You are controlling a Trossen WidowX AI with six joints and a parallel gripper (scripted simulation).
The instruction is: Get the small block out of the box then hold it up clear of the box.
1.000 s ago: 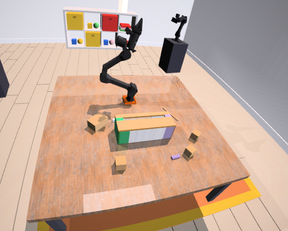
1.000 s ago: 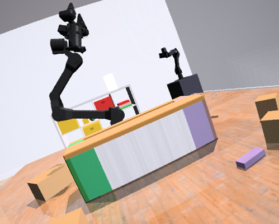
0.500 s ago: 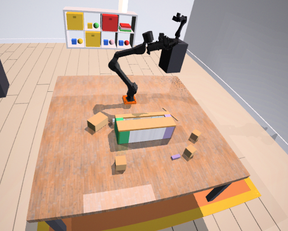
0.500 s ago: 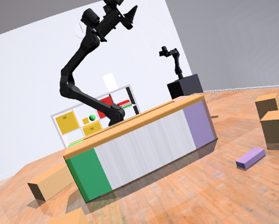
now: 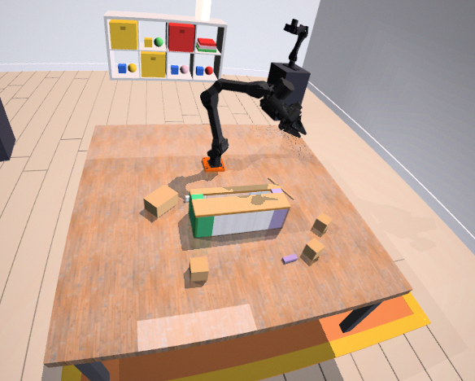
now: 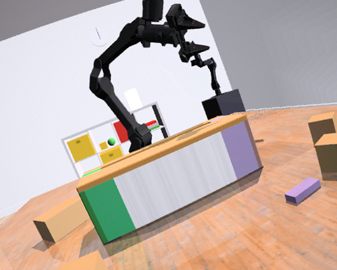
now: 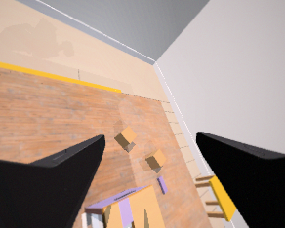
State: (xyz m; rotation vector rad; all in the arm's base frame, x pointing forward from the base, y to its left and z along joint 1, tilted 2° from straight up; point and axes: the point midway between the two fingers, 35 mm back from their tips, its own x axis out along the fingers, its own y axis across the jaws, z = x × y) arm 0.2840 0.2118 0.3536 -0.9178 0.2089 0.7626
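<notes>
Now: the long box 20 mm ahead of my gripper tip, 270 mm to the right of it and 280 mm below it. The rest, counted from my gripper tip: tan box 110 mm behind, 550 mm to the right, 320 mm below; flat purple block 310 mm ahead, 160 mm to the right, 340 mm below.
</notes>
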